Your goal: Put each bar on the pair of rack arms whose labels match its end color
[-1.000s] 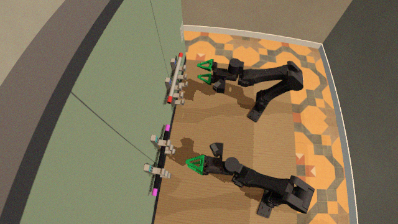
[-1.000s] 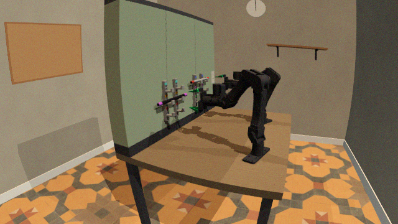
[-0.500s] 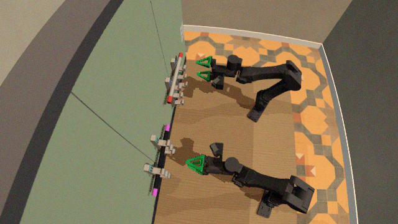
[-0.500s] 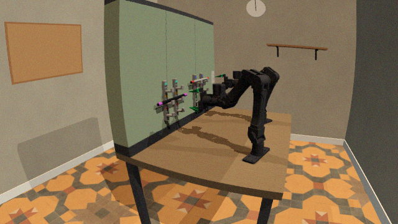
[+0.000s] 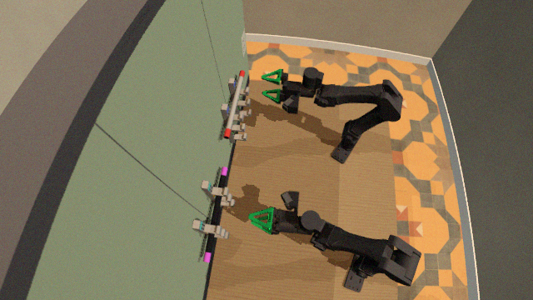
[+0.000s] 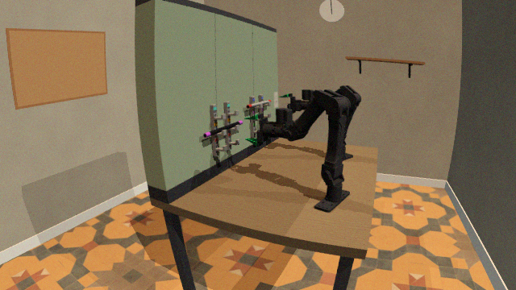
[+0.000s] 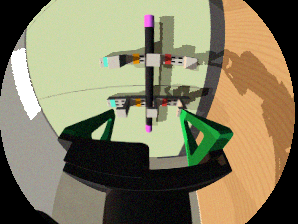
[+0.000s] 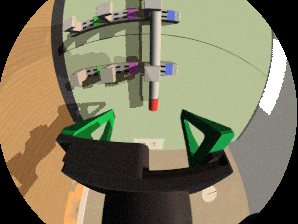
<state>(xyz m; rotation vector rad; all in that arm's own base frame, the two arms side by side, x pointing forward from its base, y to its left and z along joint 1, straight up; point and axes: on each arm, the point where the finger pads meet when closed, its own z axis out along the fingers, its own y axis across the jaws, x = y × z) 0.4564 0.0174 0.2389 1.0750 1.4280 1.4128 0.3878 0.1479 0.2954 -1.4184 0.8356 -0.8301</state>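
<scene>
The bar is 120 mm ahead of my left hand, 20 mm to the right of it and 10 mm below it. Round my left hand: green wall panel (210 mm to the right, 200 mm ahead, 190 mm above).
</scene>
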